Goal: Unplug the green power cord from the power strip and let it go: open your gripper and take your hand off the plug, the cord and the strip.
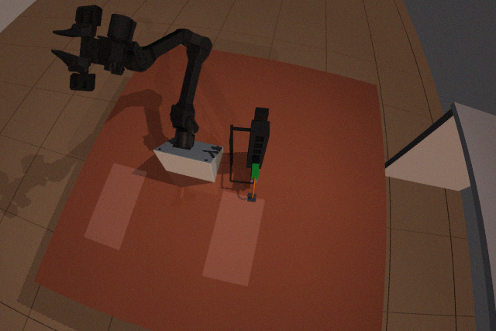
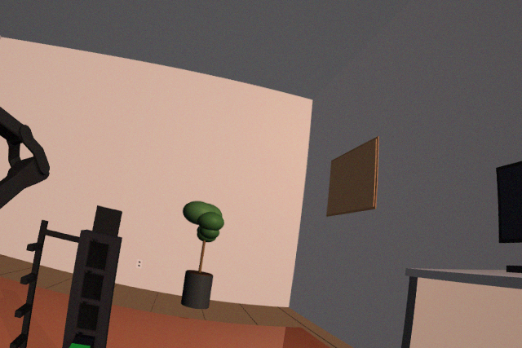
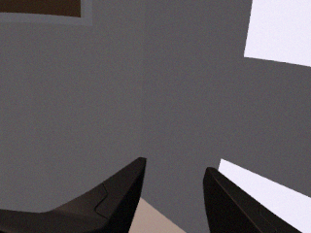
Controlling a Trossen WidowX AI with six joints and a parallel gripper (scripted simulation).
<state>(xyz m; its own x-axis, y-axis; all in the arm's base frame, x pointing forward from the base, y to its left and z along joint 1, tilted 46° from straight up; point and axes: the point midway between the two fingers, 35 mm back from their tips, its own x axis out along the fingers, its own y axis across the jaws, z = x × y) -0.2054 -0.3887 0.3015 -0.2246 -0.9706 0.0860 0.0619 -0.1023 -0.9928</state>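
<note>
Right now my gripper tip is 420 mm short of the green plug, 30 mm to the right of it and 530 mm above it.
</note>
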